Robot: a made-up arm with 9 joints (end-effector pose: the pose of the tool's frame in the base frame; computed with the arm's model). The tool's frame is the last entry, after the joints.
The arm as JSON. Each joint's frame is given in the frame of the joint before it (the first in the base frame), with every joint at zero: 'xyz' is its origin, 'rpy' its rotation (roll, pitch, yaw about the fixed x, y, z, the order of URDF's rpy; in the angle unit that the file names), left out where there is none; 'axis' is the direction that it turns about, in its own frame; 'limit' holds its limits. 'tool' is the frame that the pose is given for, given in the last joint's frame.
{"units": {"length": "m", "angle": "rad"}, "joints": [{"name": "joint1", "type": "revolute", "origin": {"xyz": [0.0, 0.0, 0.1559], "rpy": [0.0, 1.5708, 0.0]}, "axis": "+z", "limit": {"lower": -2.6, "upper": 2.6}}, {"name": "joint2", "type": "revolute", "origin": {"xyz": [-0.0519, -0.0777, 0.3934], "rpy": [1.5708, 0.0, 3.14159]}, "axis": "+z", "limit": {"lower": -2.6, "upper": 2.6}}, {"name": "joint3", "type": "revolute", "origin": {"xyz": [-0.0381, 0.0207, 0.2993], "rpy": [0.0, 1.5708, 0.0]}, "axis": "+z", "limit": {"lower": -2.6, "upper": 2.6}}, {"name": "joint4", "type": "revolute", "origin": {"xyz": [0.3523, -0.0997, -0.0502], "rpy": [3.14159, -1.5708, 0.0]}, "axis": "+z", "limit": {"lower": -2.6, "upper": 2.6}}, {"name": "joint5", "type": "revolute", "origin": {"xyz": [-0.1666, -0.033, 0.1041], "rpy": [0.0, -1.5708, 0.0]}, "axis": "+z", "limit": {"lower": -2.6, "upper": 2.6}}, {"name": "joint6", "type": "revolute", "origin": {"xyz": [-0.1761, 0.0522, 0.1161], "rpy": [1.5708, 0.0, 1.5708]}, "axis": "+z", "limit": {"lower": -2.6, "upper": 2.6}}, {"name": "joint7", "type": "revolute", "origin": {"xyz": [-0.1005, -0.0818, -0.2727], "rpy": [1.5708, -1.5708, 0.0]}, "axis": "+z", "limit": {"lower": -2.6, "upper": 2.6}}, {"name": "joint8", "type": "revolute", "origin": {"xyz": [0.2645, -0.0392, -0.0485], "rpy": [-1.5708, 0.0, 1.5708]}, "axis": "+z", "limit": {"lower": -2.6, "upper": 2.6}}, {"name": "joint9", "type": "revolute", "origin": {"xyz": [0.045, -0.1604, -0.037], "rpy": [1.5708, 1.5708, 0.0]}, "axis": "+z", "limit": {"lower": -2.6, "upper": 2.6}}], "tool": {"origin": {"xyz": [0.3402, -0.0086, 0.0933], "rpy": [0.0, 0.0, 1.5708]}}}
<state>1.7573 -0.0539 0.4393 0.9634 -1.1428 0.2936 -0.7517 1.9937 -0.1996</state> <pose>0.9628 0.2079 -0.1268 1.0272 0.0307 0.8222</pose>
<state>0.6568 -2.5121 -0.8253 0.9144 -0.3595 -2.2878 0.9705 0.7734 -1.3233</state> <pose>0.6006 -0.6996 0.4469 0.8046 -0.2955 -0.6685</pose>
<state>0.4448 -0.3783 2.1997 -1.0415 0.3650 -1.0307 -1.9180 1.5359 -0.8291</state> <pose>0.3629 0.3537 0.2882 -0.5437 0.0454 -2.2893</pose>
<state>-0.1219 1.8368 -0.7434 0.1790 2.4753 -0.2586 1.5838 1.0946 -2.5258</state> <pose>0.4489 -0.5551 0.7946 1.4589 -0.0176 1.0391</pose>
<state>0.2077 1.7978 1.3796 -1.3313 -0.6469 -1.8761 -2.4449 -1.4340 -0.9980</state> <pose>1.0405 -0.3084 0.3053 1.2250 -0.5669 1.5054</pose>
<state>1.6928 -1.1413 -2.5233 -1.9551 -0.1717 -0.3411 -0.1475 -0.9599 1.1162</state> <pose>0.5311 0.1977 0.7626 -2.2216 0.6550 1.0938</pose>
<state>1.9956 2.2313 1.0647 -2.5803 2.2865 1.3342 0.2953 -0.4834 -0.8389</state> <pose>0.4955 0.1187 0.0393 1.6859 -1.9880 1.6249</pose>
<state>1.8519 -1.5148 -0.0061 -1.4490 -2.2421 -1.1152 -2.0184 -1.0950 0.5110</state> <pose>-0.2294 0.0906 -0.5543 0.1373 -1.5669 -0.4752</pose>
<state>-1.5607 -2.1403 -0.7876 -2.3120 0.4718 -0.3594 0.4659 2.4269 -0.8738</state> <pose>1.0371 -0.6871 -0.2568 1.4869 -2.1927 0.8245</pose>
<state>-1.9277 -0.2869 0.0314 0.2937 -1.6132 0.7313 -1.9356 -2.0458 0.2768</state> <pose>-0.1287 -0.6909 1.1113 -0.7171 -2.0362 1.5381</pose>
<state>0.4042 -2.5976 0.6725 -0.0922 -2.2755 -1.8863 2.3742 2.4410 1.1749</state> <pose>0.2131 -1.2952 0.6995 -1.0649 -1.9954 1.0594</pose>
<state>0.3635 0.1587 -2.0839 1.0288 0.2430 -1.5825 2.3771 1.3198 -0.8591</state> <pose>0.4053 -0.5629 0.0091 0.0556 0.9678 -0.2708</pose>
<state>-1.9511 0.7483 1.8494 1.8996 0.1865 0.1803 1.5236 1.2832 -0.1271</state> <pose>0.9150 0.4967 0.0602 -1.3646 0.4113 1.5466</pose>
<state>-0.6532 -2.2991 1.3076 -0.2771 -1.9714 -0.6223 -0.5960 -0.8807 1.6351</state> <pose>0.1100 0.0047 0.3972 1.2593 -1.3444 -0.4811</pose>
